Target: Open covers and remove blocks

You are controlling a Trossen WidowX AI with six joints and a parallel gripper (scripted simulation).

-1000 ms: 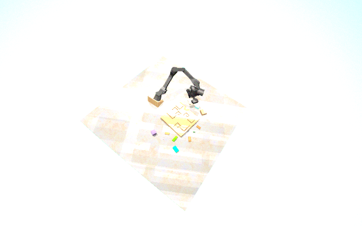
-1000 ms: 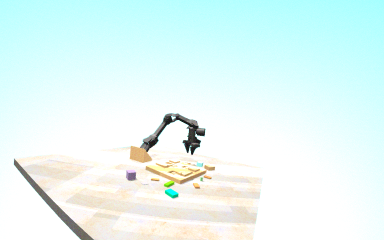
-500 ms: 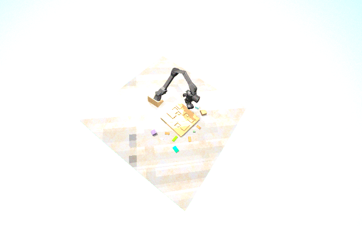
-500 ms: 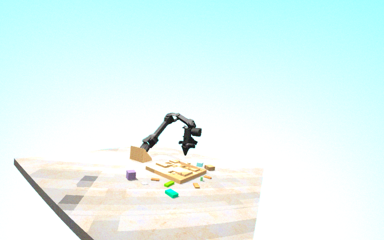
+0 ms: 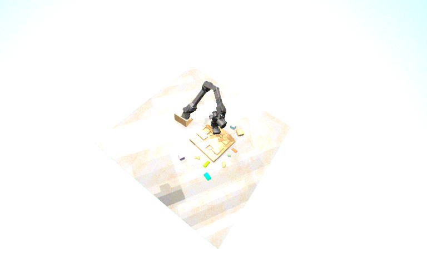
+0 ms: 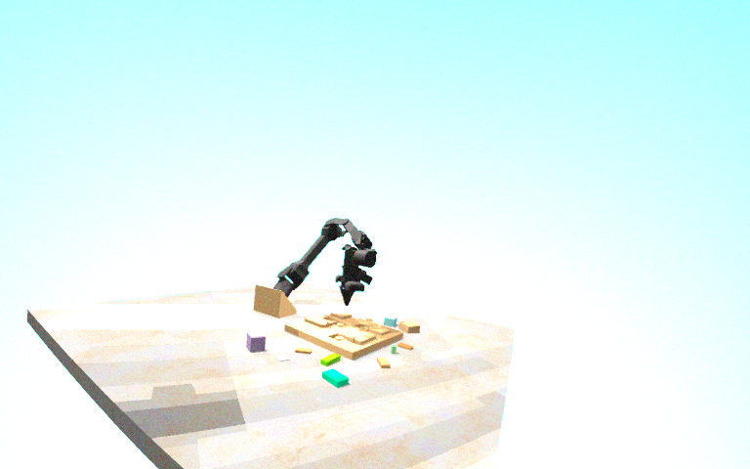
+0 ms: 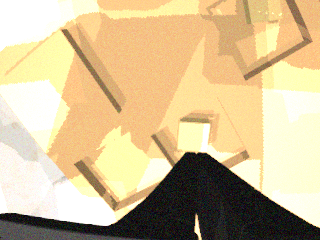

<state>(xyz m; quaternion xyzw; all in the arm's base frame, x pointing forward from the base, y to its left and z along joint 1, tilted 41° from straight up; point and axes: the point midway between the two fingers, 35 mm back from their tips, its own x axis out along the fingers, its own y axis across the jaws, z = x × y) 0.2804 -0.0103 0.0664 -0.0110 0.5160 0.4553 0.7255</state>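
Right now the tan puzzle board is 60 mm below my gripper tip, 40 mm to the right of it and 40 mm ahead of it. Round my gripper tip: light cyan block 180 mm to the left, 120 mm ahead, 70 mm below; then purple cube 340 mm to the right, 100 mm behind, 60 mm below; then bright green bar 280 mm to the right, 100 mm ahead, 80 mm below.
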